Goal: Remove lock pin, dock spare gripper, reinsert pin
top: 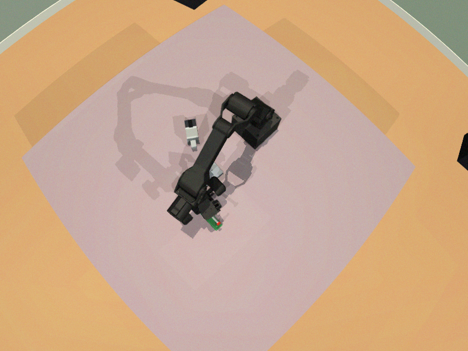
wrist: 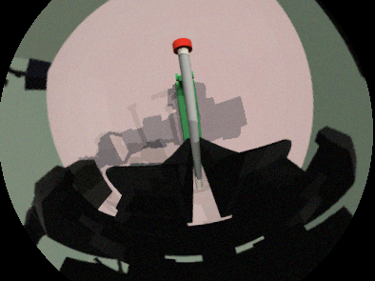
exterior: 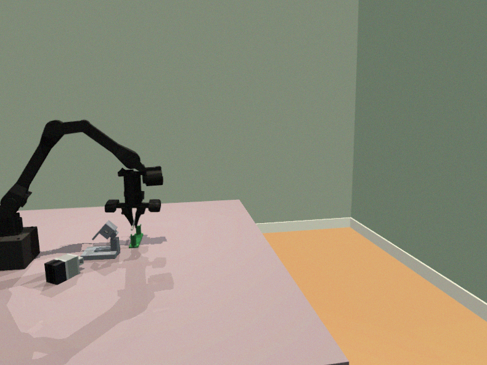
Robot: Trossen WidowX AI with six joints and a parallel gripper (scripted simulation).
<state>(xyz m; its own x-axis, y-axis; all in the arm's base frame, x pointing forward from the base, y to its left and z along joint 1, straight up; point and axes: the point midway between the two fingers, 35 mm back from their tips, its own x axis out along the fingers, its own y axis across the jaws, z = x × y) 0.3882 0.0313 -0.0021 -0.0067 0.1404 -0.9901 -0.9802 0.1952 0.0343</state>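
My gripper tip is now 3 cm above the green holder and 2 cm to the right of it. From my gripper tip the other things lie so: spare gripper: 22 cm to the right, 20 cm behind, 3 cm below; then mount: 10 cm behind, 8 cm to the right.
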